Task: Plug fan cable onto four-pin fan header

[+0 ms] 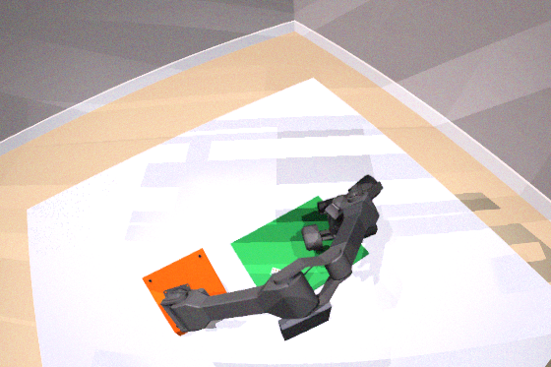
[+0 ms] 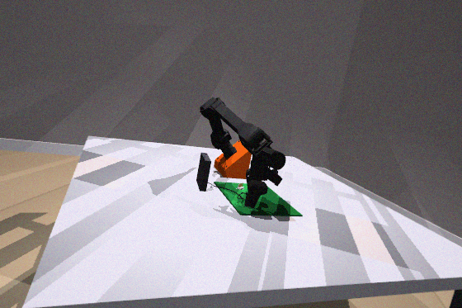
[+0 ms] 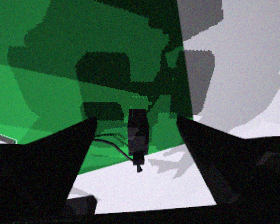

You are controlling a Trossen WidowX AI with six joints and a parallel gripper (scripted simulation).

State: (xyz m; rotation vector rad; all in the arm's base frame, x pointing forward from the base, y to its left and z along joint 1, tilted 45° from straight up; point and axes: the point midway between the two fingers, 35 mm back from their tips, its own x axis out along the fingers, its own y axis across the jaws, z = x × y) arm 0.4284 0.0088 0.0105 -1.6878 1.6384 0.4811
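The dark plug is 10 mm to the right of my gripper tip and 10 mm above it. The rest, counted from my gripper tip: dark fan block: 180 mm behind, 150 mm to the right, 40 mm above; then green board: 90 mm behind, 40 mm to the left, 30 mm below.
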